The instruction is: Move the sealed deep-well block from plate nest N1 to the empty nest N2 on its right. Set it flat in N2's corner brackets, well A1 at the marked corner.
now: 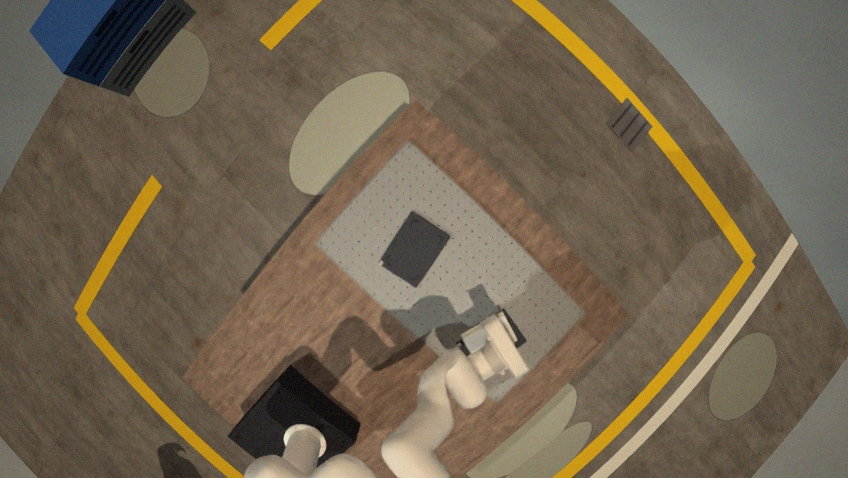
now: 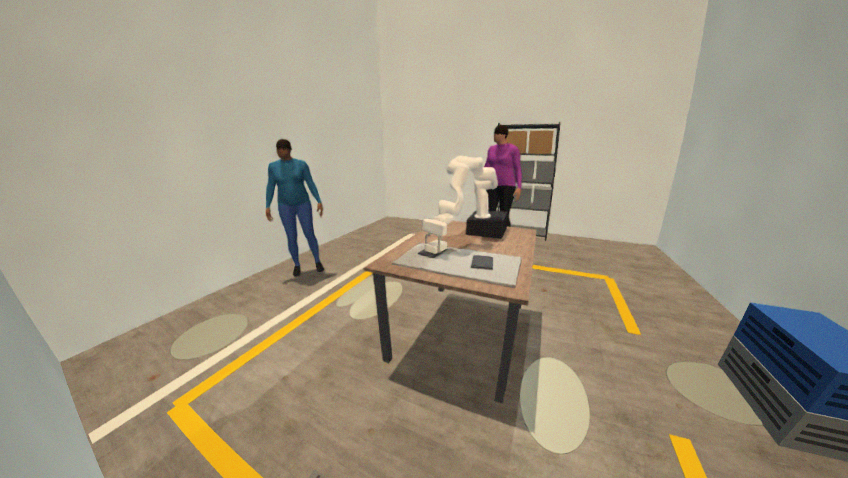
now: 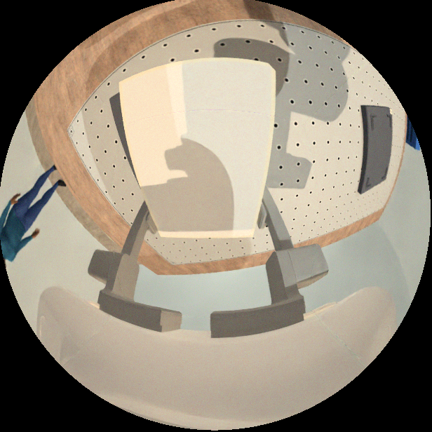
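Seen in the pictures: hand, tool point: (image 2: 432, 247); arm's base, link origin: (image 1: 305, 441) (image 2: 482, 216).
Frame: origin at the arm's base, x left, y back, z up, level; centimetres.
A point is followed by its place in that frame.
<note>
The pale sealed deep-well block (image 1: 473, 339) {x -16.0, y -54.4, z -5.3 cm} (image 2: 435, 246) {x -18.5, y -62.2, z -5.4 cm} (image 3: 225, 145) is between the two fingers of my gripper (image 1: 492, 337) (image 2: 434, 241) {x -21.1, y -61.0, z -6.8 cm} (image 3: 206, 219), which is shut on it. The block is over the dark nest N2 (image 1: 515, 328) {x -24.9, y -63.1, z -10.9 cm} (image 2: 425, 253) {x -25.1, y -62.3, z -10.9 cm} (image 3: 119, 120); a strip of the nest shows beside it, and the block covers much of the rest. Whether it touches the brackets is hidden. It looks roughly level. Dark nest N1 (image 1: 415, 249) {x 10.3, y -62.6, z -10.9 cm} (image 2: 482, 261) {x 10.6, y -62.9, z -10.9 cm} (image 3: 377, 147) stands empty. The marked corner of N2 and well A1 cannot be made out.
Both nests are on the perforated grey plate (image 1: 362, 219) {x 26.0, y -59.7, z -12.0 cm} (image 2: 507, 274) {x 25.6, y -72.7, z -12.0 cm} (image 3: 320, 200) on the wooden table (image 1: 270, 308) {x 31.6, y -21.9, z -13.3 cm} (image 2: 522, 243) {x 32.4, y -16.9, z -13.3 cm}. The black robot base (image 1: 290, 409) {x 9.2, y -6.5, z 0.4 cm} (image 2: 486, 225) {x 4.8, y -10.8, z -4.1 cm} stands at the table's rear. Two people (image 2: 292, 184) (image 2: 504, 166) stand beyond the table.
</note>
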